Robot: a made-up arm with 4 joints.
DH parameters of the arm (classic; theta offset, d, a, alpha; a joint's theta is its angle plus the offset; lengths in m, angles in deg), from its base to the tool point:
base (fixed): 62 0.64 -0.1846 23.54
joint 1: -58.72 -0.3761 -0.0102 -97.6
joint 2: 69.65 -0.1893 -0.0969 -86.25
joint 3: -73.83 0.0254 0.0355 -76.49
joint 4: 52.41 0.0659 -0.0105 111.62
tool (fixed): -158.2 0.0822 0 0
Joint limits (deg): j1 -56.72..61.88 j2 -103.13..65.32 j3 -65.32..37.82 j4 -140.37..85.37
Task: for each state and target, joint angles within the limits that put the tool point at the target. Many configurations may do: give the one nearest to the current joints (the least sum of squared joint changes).
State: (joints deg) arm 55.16 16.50 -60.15 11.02
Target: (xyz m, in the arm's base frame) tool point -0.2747 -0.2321 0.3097
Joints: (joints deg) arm 29.68 -28.38 -27.81 10.79
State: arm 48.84 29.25 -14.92 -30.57
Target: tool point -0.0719 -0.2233 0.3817
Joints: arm 61.88 49.67 -60.80 -57.85
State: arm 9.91 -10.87 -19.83 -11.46
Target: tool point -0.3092 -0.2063 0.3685
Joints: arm 2.35 -3.76 -23.32 -4.24
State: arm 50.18 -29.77 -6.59 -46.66
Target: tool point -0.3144 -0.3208 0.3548
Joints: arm 0.45 -10.48 22.78 -92.42
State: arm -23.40 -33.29 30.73 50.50
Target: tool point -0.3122 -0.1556 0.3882
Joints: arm -11.59 -18.26 -36.79 29.78
